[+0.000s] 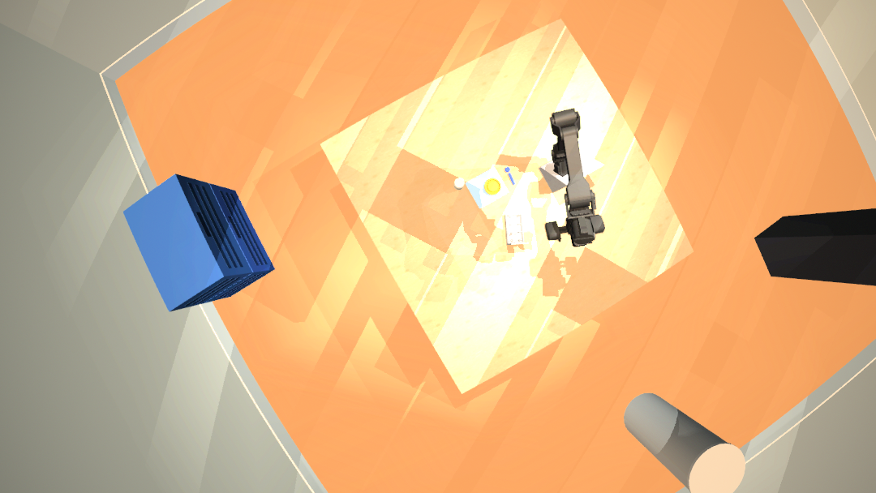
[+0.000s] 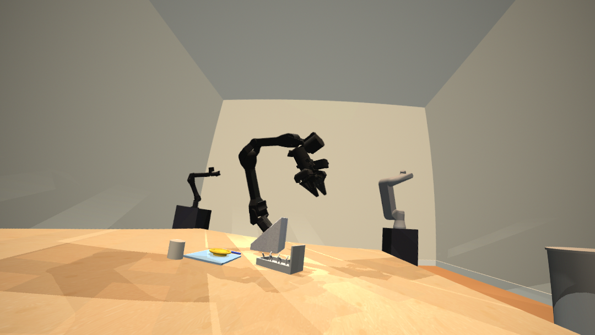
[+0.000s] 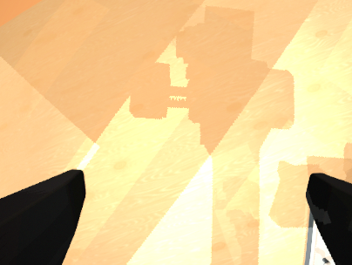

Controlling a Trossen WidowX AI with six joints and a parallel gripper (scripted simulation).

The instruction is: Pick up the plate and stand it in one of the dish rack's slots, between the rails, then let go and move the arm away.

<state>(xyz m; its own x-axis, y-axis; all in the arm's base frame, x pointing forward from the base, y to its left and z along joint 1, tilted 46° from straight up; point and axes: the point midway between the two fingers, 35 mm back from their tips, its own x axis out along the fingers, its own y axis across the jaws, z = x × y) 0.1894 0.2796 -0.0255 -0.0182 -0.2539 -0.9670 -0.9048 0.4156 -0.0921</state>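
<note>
Right now the yellow plate is 90 mm ahead of my gripper tip, 320 mm to the right of it and 240 mm below it. The rest, counted from my gripper tip: grey dish rack: 100 mm ahead, 120 mm to the right, 230 mm below; light blue mat: 110 mm ahead, 330 mm to the right, 250 mm below.
</note>
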